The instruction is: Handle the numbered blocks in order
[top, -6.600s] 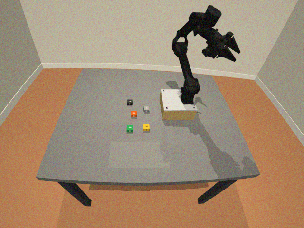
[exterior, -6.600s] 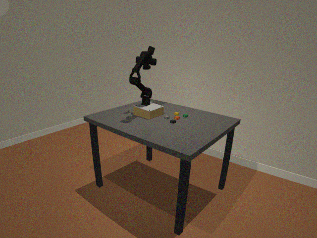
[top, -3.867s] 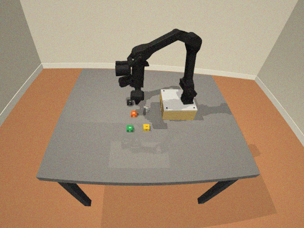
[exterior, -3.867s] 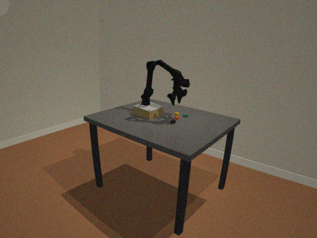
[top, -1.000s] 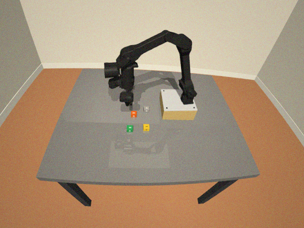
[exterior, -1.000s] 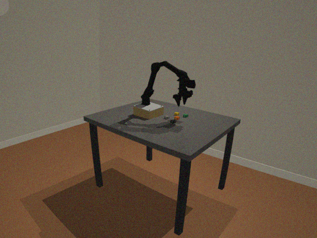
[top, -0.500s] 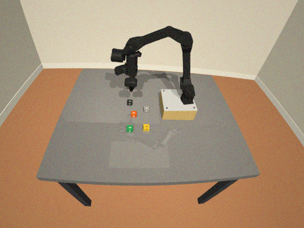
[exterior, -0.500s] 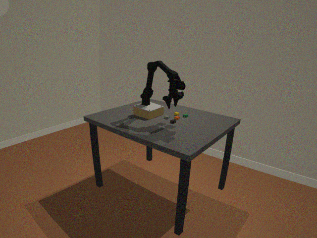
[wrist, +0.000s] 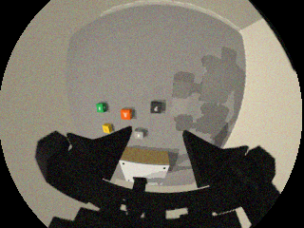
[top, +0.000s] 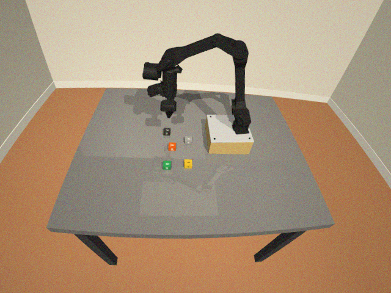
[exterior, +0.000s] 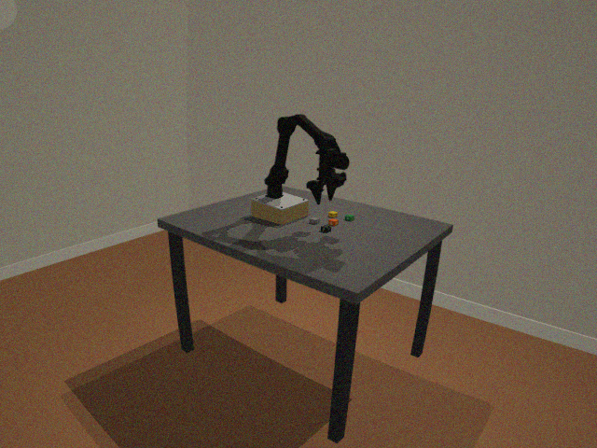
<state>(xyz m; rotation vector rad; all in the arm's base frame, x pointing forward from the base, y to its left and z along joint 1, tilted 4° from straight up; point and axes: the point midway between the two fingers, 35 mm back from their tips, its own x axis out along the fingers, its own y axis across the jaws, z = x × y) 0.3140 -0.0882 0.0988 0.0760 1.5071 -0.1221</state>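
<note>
Right now my gripper tip is 60 mm past the yellow block, 210 mm to the right of it and 110 mm above it. Also, from my gripper tip: black block: 10 mm ahead, 110 mm below; then orange block: 10 mm behind, 100 mm to the left, 110 mm below; then grey block: 80 mm behind, 70 mm to the left, 110 mm below.
</note>
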